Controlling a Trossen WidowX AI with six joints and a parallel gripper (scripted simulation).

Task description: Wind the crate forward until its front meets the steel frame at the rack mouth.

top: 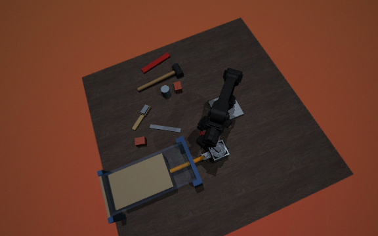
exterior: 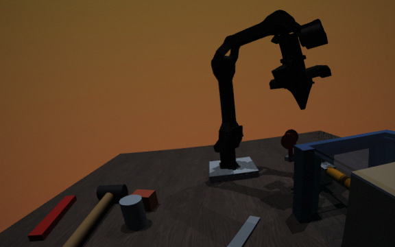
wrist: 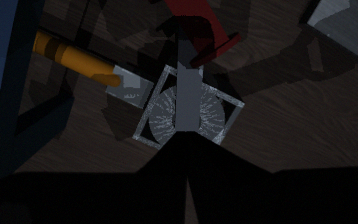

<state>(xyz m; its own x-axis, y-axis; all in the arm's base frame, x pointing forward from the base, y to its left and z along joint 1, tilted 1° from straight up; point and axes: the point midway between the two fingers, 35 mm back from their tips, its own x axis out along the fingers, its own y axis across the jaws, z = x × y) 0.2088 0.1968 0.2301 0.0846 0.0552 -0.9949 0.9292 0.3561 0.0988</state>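
Right now my gripper tip is 20 mm short of the red knob, 50 mm to the left of it and 90 mm above it. From my gripper tip the other things lie so: blue steel frame (140 mm ahead, 30 mm to the left, 110 mm below); winch (30 mm behind, 30 mm to the left, 190 mm below); winch handle (20 mm to the right, 120 mm below).
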